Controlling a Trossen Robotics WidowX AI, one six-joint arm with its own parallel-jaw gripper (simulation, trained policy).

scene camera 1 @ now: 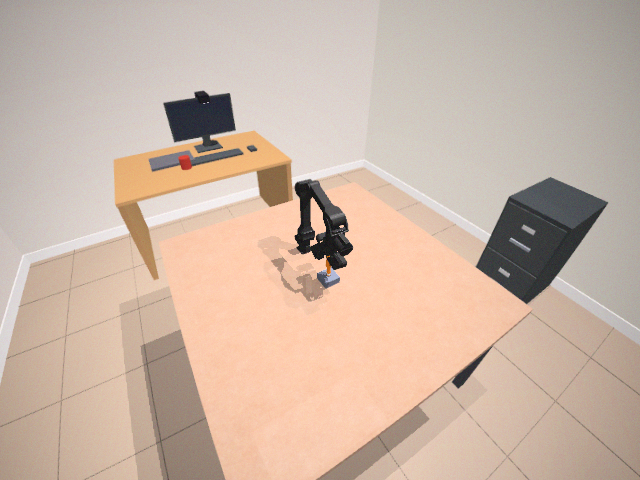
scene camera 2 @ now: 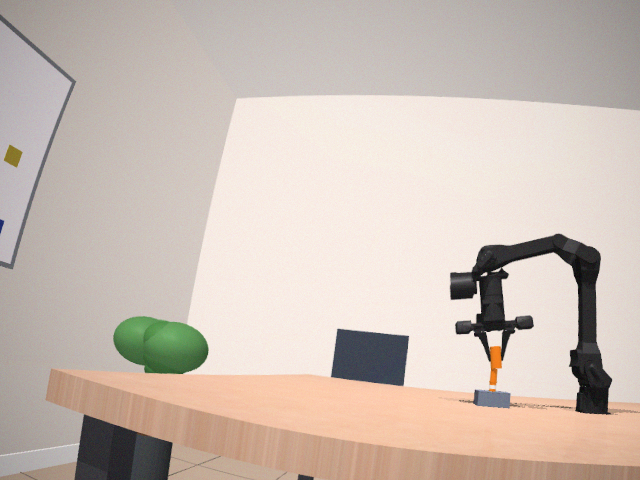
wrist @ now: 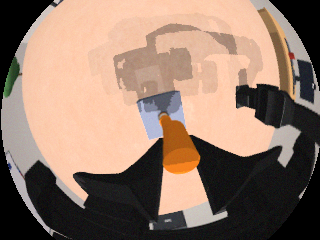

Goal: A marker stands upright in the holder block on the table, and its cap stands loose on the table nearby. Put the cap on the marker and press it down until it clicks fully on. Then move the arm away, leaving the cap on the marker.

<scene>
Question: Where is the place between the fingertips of the gripper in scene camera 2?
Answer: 496,361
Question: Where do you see an orange cap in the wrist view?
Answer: At 180,156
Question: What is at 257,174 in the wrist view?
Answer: The gripper.
</scene>
